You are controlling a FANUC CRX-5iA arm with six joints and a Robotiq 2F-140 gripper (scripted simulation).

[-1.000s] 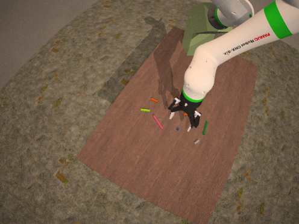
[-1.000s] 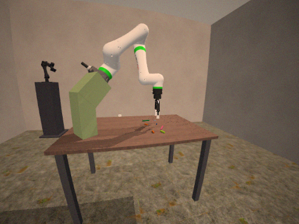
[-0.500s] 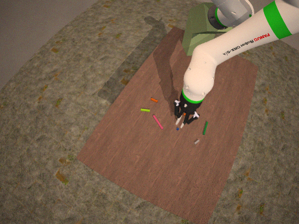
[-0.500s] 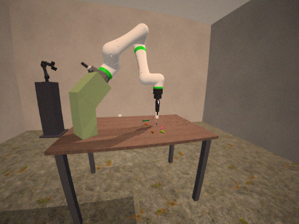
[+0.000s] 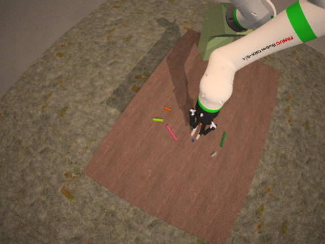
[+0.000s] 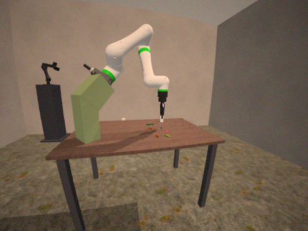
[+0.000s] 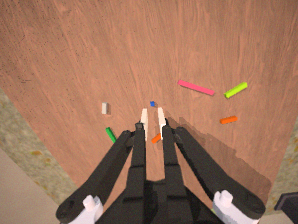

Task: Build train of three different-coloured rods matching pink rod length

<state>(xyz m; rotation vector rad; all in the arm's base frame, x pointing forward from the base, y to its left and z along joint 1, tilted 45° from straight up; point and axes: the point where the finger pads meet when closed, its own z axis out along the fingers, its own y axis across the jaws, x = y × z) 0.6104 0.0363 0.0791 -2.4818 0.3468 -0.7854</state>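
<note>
Now: the blue rod 10 cm below my hand. Round my hand: green rod (14 cm to the left, 10 cm below, 9 cm behind); then pink rod (11 cm to the right, 10 cm below, 2 cm ahead); then grey rod (13 cm to the left, 10 cm below, 1 cm ahead).
</note>
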